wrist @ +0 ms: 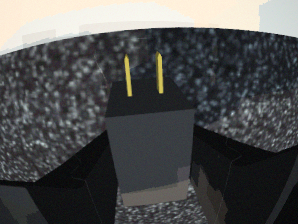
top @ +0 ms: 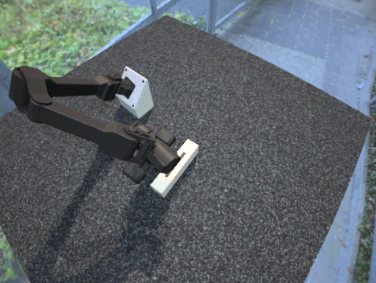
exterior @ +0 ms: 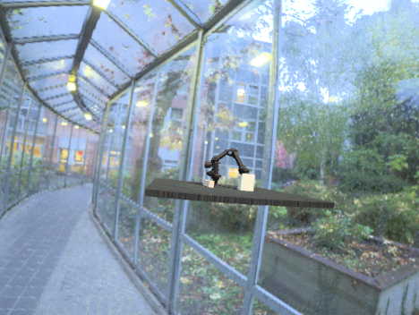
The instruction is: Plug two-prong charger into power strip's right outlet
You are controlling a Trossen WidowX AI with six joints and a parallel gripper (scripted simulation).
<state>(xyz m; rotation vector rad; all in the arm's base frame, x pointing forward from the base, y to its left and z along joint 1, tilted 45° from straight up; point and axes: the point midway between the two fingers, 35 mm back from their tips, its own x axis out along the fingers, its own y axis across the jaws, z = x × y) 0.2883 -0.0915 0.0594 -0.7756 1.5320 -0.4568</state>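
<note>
My gripper tip is now 20 mm short of the two-prong charger and 10 mm below it.
</note>
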